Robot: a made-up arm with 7 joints.
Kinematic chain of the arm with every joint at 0, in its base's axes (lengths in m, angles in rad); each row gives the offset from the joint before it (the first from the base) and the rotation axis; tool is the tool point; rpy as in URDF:
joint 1: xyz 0 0 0.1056 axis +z
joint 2: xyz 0 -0.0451 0.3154 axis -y
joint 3: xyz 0 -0.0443 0.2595 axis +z
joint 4: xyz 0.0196 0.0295 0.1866 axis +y
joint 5: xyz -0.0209 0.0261 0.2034 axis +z
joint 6: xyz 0 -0.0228 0.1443 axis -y
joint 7: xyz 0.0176 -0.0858 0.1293 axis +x
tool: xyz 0 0 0 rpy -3.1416 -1.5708 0
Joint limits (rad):
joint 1: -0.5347..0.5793
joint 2: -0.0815..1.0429
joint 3: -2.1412..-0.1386
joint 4: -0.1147..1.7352
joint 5: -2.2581..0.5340
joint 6: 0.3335..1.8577
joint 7: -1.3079..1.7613
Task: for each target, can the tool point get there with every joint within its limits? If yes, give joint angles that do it. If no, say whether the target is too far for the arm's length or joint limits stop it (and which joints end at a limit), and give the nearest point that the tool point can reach.
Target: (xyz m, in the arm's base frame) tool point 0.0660 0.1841 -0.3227
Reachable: no: joint limits stop it (at a limit: joint 1, joint 2, joint 3, joint 4, joint 5, joint 6) | nearest point -0.6376 -0.1705 0.3363 | short by 1.027 m
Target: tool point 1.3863 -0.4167 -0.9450
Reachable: no: too far | nearest point 0.5446 -0.1637 0.7445 | short by 1.904 m
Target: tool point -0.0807 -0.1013 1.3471
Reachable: yes | joints 0.2476 0.2621 -0.9277 0.3950 -1.5423 0.6698 -0.2862
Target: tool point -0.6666 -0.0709 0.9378
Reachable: yes | joints -0.3150 0.7671 -1.7967 0.8951 -0.1081 1.6226 0.7411
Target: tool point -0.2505 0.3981 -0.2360
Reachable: no: joint limits stop it (at a limit: joint 1, joint 2, joint 3, joint 4, joint 5, joint 6) | nearest point -0.6385 -0.0087 0.4156 | short by 0.861 m
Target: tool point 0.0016 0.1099 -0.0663
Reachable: no: joint limits stop it (at a limit: joint 1, joint 2, joint 3, joint 4, joint 5, joint 6) | nearest point -0.6376 -0.1705 0.3363 | short by 0.806 m
